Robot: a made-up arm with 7 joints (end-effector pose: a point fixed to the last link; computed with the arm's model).
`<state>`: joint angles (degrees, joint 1 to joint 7).
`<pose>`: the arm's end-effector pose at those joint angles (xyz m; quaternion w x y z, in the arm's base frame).
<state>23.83 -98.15 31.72 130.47 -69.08 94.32 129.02</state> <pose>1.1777 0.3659 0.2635 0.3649 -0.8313 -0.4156 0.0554</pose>
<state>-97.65 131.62 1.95 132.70 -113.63 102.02 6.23</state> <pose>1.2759 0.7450 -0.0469 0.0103 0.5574 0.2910 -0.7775</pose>
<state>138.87 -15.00 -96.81 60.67 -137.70 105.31 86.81</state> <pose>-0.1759 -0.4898 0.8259 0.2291 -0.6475 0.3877 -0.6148</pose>
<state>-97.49 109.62 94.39 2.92 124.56 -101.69 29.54</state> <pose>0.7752 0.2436 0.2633 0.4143 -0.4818 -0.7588 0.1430</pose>
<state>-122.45 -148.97 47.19 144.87 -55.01 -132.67 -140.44</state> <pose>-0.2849 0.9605 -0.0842 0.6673 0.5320 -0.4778 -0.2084</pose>
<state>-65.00 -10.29 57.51 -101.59 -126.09 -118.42 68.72</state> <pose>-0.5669 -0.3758 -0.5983 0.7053 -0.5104 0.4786 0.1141</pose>
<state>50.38 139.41 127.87 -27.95 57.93 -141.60 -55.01</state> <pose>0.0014 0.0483 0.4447 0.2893 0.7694 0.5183 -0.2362</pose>
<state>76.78 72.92 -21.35 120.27 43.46 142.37 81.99</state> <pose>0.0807 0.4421 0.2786 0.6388 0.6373 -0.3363 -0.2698</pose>
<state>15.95 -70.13 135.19 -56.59 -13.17 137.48 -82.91</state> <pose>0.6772 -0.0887 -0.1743 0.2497 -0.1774 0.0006 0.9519</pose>
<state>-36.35 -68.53 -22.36 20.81 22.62 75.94 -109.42</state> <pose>-0.0531 0.8344 0.1387 0.6216 0.2939 -0.6467 0.3302</pose>
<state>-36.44 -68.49 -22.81 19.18 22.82 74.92 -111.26</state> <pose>-0.0521 0.8268 0.1569 0.6066 0.2954 -0.6684 0.3128</pose>
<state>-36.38 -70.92 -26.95 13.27 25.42 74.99 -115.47</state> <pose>-0.0245 0.8163 0.2150 0.5662 0.3046 -0.7239 0.2503</pose>
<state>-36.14 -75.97 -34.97 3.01 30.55 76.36 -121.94</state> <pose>0.0240 0.7815 0.3028 0.4924 0.2958 -0.8065 0.1401</pose>
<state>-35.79 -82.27 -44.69 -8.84 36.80 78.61 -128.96</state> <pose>0.0654 0.7211 0.3803 0.3996 0.2426 -0.8838 0.0185</pose>
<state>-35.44 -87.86 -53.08 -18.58 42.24 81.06 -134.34</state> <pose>0.0865 0.6704 0.4253 0.3227 0.1673 -0.9290 -0.0691</pose>
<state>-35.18 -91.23 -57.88 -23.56 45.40 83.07 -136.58</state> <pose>0.1009 0.6488 0.4441 0.2881 0.1199 -0.9440 -0.1072</pose>
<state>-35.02 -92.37 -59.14 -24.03 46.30 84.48 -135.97</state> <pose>0.1176 0.6487 0.4475 0.2914 0.1163 -0.9432 -0.1089</pose>
